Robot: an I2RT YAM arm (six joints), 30 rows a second.
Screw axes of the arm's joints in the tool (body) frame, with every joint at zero. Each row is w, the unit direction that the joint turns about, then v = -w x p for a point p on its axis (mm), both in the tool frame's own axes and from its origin. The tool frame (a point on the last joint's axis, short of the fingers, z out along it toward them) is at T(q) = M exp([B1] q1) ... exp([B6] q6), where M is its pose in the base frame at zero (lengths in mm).
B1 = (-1, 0, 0, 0, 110.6, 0)
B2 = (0, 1, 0, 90.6, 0, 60)
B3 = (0, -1, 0, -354.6, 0, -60)
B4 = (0, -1, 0, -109.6, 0, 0)
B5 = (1, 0, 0, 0, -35.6, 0)
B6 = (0, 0, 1, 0, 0, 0)
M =
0 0 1 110.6
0 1 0 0
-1 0 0 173.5
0 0 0 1
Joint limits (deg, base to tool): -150..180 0..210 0..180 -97..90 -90..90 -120..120
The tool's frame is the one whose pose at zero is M.
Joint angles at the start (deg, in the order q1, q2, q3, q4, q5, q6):
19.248 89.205 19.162 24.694 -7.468 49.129
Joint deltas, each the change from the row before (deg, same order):
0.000 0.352 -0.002 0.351 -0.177 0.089
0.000 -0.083 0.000 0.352 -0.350 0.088
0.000 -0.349 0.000 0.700 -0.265 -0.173
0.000 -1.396 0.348 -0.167 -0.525 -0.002
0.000 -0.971 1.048 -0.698 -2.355 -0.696
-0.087 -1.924 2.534 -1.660 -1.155 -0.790
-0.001 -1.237 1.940 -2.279 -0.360 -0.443
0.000 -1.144 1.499 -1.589 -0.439 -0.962
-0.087 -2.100 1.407 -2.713 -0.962 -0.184
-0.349 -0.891 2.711 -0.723 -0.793 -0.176
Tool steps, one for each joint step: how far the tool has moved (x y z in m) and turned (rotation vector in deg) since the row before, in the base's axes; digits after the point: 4 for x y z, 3 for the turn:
0.0003 0.0002 -0.0008 0.173 0.076 0.062
0.0004 0.0004 0.0008 0.432 -0.297 0.185
0.0009 0.0005 0.0023 0.413 -0.993 0.309
0.0017 0.0009 0.0064 0.857 -1.371 0.385
0.0034 0.0027 0.0071 1.468 -1.014 2.216
0.0089 0.0034 0.0161 1.105 -2.748 1.296
0.0051 0.0020 0.0104 0.211 -0.979 0.548
0.0036 0.0015 0.0094 -0.045 -1.359 0.913
0.0011 0.0006 0.0116 0.669 -0.654 0.798
0.0084 0.0017 0.0166 1.232 -2.667 0.404

